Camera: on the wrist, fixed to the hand. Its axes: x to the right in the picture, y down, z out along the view.
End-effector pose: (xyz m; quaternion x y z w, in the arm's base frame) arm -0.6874 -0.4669 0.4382 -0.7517 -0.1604 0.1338 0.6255
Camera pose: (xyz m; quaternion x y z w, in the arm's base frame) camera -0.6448 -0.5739 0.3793 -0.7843 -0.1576 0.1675 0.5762
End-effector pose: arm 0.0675 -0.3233 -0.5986 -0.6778 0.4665 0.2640 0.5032
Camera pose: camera -0.0168 -0.4213 -0.5927 -0.6788 0.4619 0.3235 0.4704
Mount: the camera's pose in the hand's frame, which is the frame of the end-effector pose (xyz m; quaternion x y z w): -0.0048 0.0788 -0.1025 -0.0517 -0.0271 0.0350 0.9977
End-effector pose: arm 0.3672 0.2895 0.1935 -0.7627 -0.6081 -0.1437 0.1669
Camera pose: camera 0.4414 0.2251 0.2777 -0.7947 -0.5771 -0.1483 0.1156
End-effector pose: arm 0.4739 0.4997 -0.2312 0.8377 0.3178 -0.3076 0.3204
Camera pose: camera 0.5604 0.5264 -0.1388 0.8220 0.2950 -0.3019 0.3823
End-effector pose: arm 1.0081 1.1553 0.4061 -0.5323 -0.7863 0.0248 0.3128
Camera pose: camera 1.1271 1.1551 0.4569 -0.5741 -0.7756 0.0095 0.2624
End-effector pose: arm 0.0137 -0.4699 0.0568 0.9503 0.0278 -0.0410 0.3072
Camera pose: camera 0.0213 -0.4738 0.1859 0.9321 -0.0117 -0.0545 0.3578
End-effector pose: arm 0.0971 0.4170 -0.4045 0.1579 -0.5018 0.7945 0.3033
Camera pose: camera 0.0558 0.4824 -0.5082 0.1458 -0.5555 0.7731 0.2694
